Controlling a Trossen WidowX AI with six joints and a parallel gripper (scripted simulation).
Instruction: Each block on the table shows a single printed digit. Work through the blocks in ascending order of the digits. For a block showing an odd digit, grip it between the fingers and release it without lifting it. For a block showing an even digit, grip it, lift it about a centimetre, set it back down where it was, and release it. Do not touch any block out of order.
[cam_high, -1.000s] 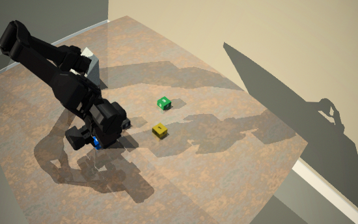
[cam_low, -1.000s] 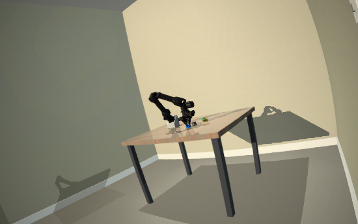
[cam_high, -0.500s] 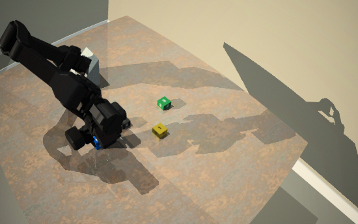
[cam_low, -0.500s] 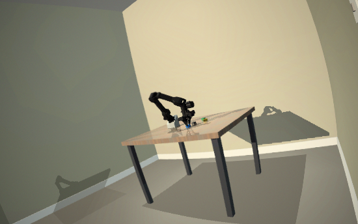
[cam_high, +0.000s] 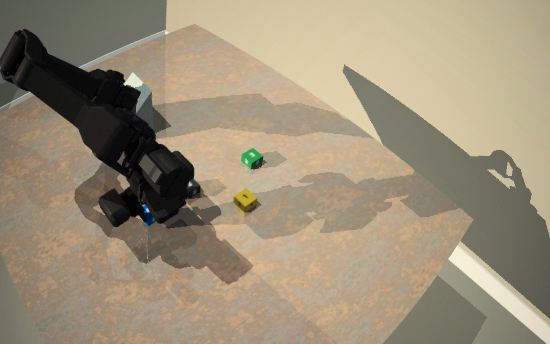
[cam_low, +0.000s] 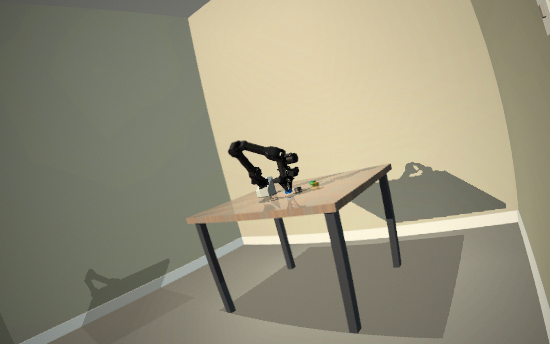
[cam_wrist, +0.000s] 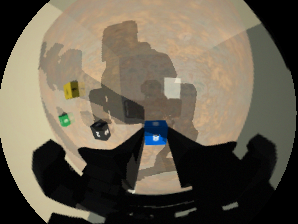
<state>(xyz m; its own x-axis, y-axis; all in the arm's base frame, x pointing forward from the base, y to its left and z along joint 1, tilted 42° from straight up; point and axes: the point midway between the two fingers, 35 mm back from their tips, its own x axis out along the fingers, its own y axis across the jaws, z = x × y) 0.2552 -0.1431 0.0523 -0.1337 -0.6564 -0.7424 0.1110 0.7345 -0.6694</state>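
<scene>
My gripper tip is 110 mm to the right of the black block and 10 mm above it. The rest, counted from my gripper tip: yellow block 170 mm to the left, 100 mm ahead, 10 mm below; then blue block right at my gripper tip; then green block 260 mm to the left, 30 mm ahead, 10 mm below.
</scene>
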